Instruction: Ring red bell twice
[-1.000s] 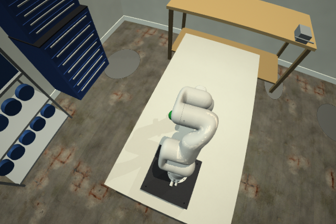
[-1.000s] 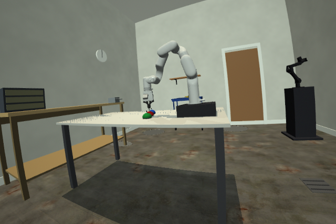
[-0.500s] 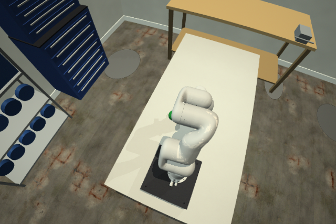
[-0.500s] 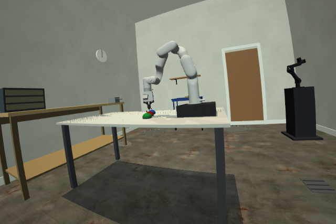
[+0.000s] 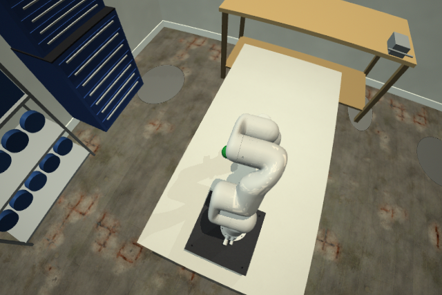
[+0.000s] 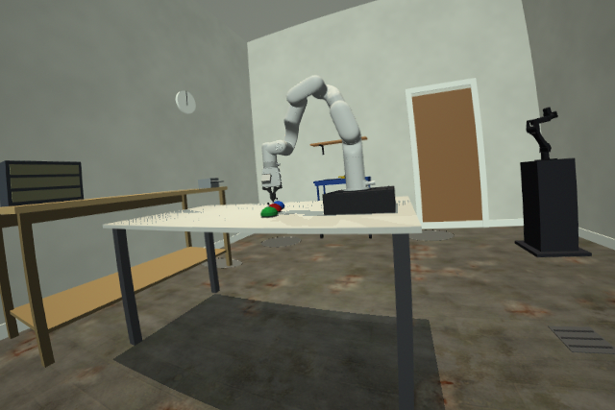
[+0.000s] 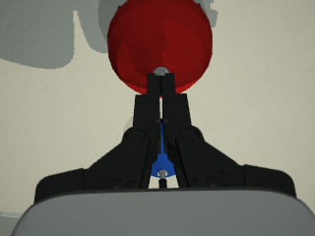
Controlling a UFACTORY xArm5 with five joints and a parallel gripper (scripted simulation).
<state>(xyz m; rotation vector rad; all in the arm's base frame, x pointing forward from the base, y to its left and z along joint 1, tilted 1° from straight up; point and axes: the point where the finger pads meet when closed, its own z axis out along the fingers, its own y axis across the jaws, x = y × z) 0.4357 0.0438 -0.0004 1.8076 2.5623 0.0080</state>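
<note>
Right now my hand is 40 mm above the red bell. From my hand the other things lie so: blue bell 50 mm ahead, 130 mm to the right, 40 mm below; then green bell 50 mm behind, 130 mm to the left, 40 mm below.
</note>
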